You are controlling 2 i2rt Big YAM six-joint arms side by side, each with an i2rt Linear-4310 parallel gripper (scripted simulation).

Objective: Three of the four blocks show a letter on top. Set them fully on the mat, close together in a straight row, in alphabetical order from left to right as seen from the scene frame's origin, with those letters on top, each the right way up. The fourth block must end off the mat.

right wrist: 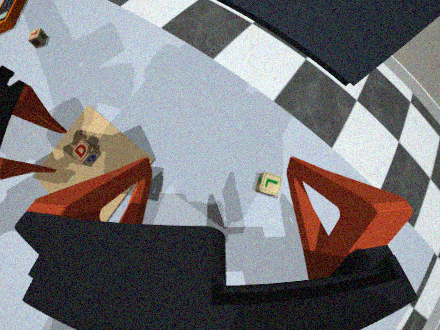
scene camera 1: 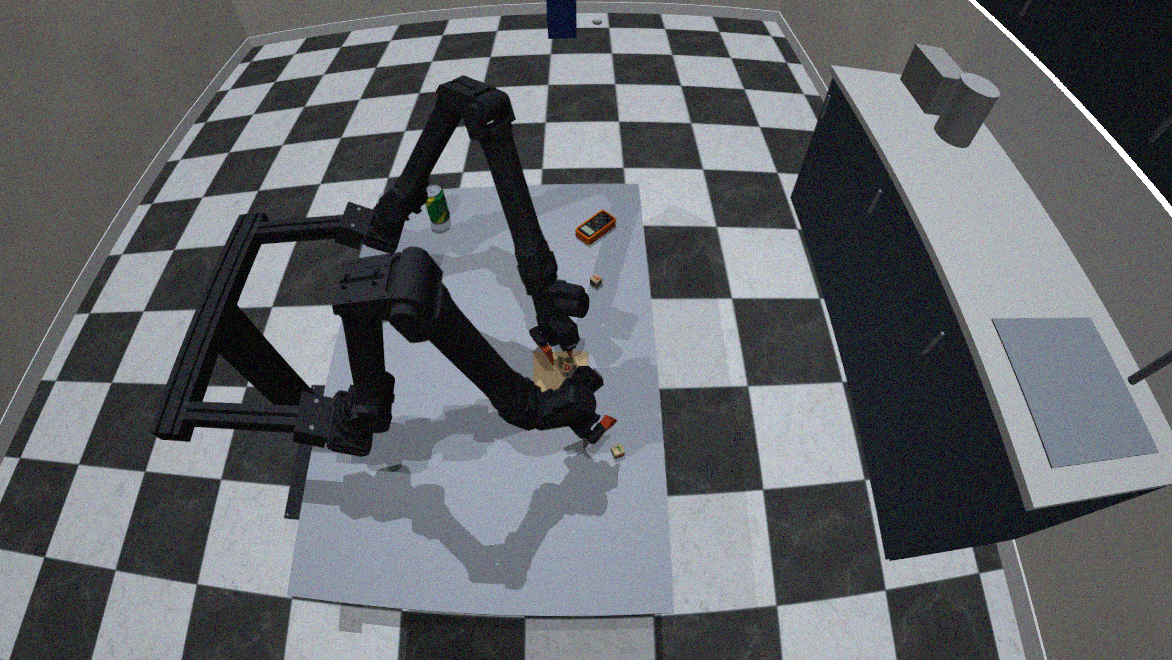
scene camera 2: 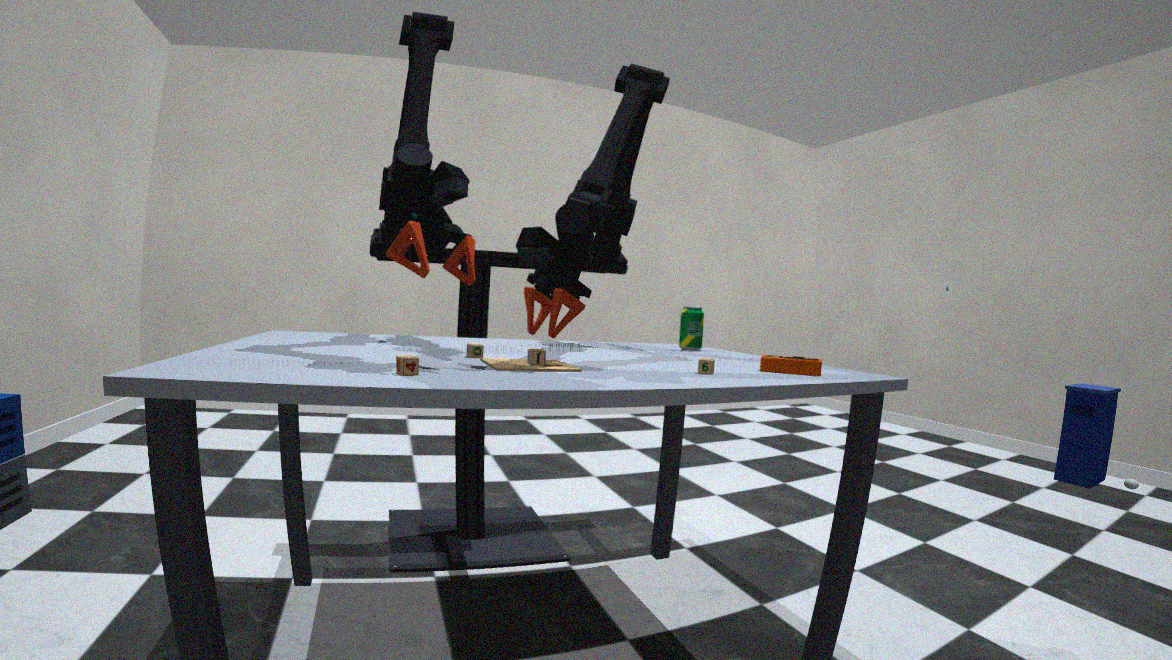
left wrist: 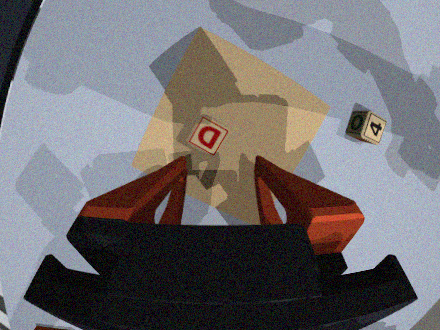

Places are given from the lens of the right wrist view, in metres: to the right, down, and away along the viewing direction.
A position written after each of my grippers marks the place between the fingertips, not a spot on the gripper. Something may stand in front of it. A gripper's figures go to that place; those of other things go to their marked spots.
my left gripper (right wrist: pixel 58 151): -0.20, -0.02, 0.20
my right gripper (right wrist: pixel 219 165): 0.00, 0.00, 0.13
tan mat (right wrist: pixel 117 150): -0.14, -0.02, 0.26
